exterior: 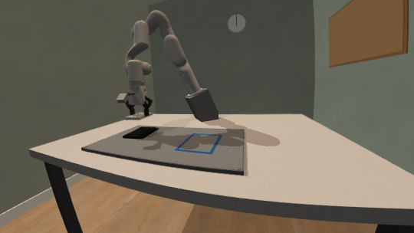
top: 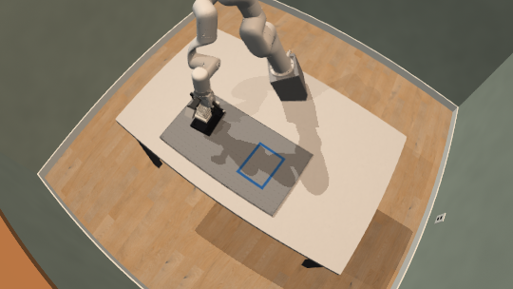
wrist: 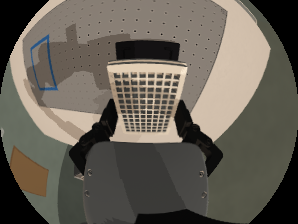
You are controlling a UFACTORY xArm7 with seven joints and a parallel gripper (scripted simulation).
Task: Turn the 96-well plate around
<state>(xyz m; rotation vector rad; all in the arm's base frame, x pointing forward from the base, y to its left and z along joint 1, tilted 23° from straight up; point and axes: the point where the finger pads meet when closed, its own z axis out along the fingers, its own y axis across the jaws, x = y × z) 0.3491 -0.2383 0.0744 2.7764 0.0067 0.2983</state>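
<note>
My hand is 100 mm above the black plate nest N1. From my hand the other things lie so: white 96-well plate (10 mm below).
</note>
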